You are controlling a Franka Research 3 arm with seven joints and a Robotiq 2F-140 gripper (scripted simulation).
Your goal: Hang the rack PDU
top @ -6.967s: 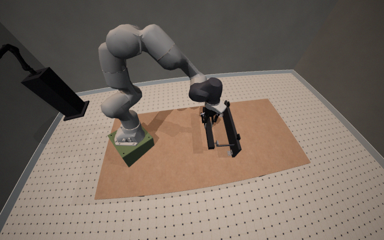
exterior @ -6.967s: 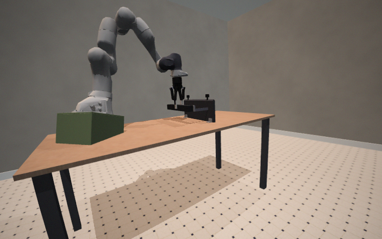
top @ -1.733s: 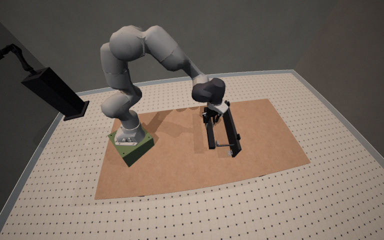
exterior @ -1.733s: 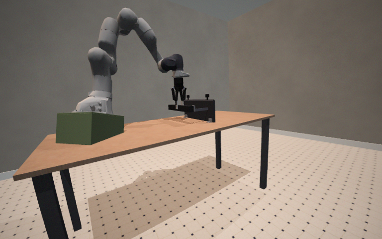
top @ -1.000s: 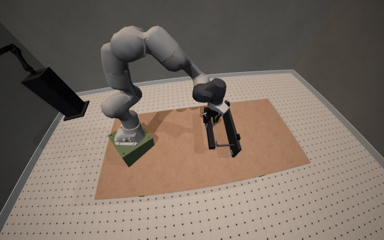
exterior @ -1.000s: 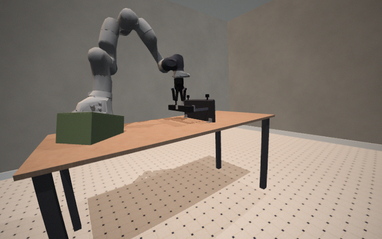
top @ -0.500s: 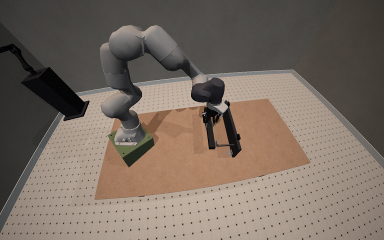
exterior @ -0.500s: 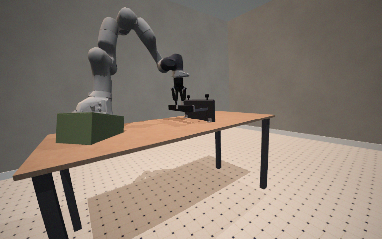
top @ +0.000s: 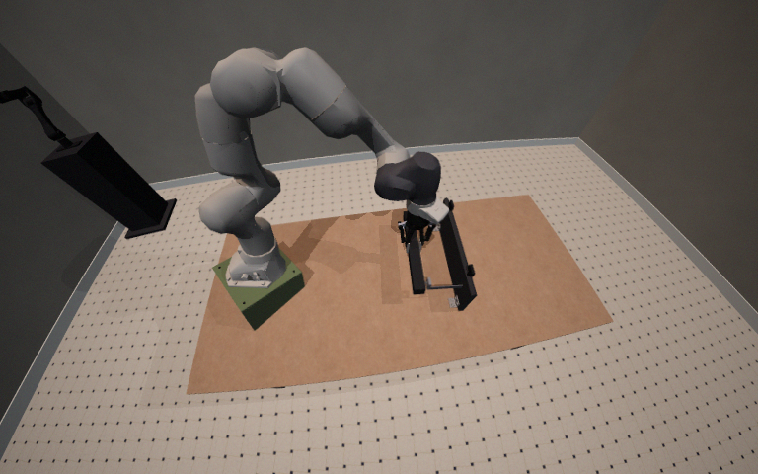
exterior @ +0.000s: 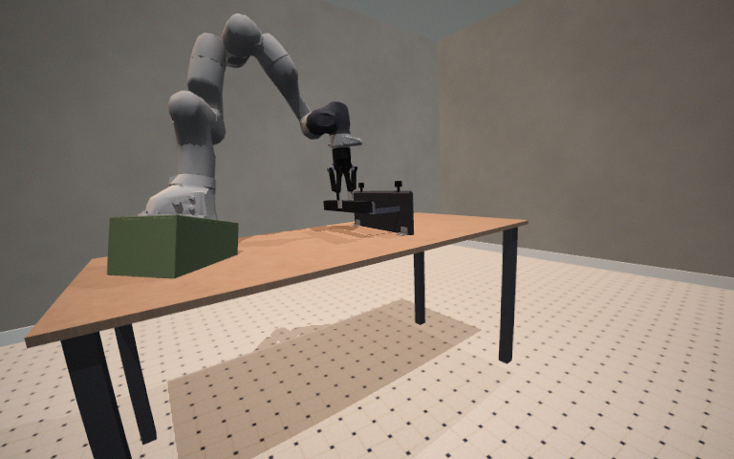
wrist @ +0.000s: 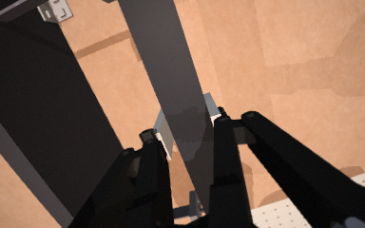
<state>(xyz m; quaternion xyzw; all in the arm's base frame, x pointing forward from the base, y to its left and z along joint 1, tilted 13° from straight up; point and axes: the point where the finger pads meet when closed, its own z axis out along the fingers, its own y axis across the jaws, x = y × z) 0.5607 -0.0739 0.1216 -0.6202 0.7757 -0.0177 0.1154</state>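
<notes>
My hand is 2 cm short of the rack PDU and 2 cm above it. Also, from my hand: black upright panel: 17 cm ahead, 4 cm to the right, 6 cm below.
</notes>
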